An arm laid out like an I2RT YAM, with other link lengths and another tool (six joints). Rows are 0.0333 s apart.
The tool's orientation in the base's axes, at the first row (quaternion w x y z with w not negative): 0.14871, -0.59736, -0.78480, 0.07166
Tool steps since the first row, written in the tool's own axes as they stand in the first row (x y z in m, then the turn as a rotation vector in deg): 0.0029, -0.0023, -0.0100, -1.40, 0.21, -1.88; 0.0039, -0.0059, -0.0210, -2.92, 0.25, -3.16; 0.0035, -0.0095, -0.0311, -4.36, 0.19, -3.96; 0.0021, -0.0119, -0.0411, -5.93, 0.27, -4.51
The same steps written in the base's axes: 0.0004, 0.0015, 0.0106, 1.13, -1.41, 1.51; 0.0003, 0.0007, 0.0221, 1.94, -2.94, 2.48; 0.0004, -0.0013, 0.0327, 2.49, -4.39, 3.04; 0.0017, -0.0040, 0.0426, 3.12, -5.91, 3.31
